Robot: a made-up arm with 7 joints. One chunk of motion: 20 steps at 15 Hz.
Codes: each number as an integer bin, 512 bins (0 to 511) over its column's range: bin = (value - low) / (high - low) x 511, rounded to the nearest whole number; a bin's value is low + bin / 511 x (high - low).
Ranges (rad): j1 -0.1..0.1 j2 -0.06..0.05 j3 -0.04..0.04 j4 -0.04..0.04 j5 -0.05..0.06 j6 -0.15..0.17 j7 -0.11..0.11
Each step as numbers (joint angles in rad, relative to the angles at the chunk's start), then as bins.
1 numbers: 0.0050 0.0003 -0.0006 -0.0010 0.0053 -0.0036 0.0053
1 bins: 268 280 252 249 257 234 268
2 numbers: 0.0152 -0.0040 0.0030 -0.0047 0.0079 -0.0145 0.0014
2 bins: 294 260 275 225 269 216 259
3 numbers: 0.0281 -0.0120 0.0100 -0.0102 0.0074 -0.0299 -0.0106
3 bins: 327 223 319 190 267 192 231
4 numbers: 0.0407 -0.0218 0.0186 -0.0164 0.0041 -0.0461 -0.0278
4 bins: 359 177 374 151 251 166 191
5 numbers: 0.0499 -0.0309 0.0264 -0.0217 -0.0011 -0.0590 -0.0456
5 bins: 383 135 424 117 227 145 150
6 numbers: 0.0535 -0.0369 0.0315 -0.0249 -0.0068 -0.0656 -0.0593
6 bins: 392 107 457 96 201 135 118
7 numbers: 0.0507 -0.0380 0.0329 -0.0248 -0.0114 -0.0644 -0.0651
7 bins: 385 102 466 97 179 137 104
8 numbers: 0.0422 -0.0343 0.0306 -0.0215 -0.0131 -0.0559 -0.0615
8 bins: 363 119 451 118 171 150 113
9 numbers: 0.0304 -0.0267 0.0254 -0.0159 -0.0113 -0.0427 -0.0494
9 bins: 333 155 418 154 180 171 141
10 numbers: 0.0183 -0.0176 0.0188 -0.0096 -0.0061 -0.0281 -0.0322
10 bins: 302 197 376 194 204 195 181
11 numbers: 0.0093 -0.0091 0.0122 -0.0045 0.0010 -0.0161 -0.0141
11 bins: 279 236 333 227 237 214 223
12 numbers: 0.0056 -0.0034 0.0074 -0.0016 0.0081 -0.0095 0.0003
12 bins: 270 263 303 245 270 224 256
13 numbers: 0.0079 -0.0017 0.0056 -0.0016 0.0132 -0.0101 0.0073
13 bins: 276 271 291 245 294 223 272
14 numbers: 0.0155 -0.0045 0.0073 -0.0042 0.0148 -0.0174 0.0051
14 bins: 295 258 302 229 301 212 267
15 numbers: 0.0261 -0.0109 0.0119 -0.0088 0.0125 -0.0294 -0.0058
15 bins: 322 228 332 199 290 193 242
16 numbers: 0.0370 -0.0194 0.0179 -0.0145 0.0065 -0.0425 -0.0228
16 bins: 350 189 370 163 262 172 203
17 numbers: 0.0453 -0.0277 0.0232 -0.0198 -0.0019 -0.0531 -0.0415
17 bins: 371 150 404 129 223 155 159
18 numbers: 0.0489 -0.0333 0.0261 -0.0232 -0.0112 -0.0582 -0.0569
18 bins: 380 124 422 107 180 147 123
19 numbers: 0.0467 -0.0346 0.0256 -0.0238 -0.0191 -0.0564 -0.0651
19 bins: 375 118 419 103 144 149 104
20 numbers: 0.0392 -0.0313 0.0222 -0.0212 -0.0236 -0.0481 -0.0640
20 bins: 356 133 397 120 123 163 107
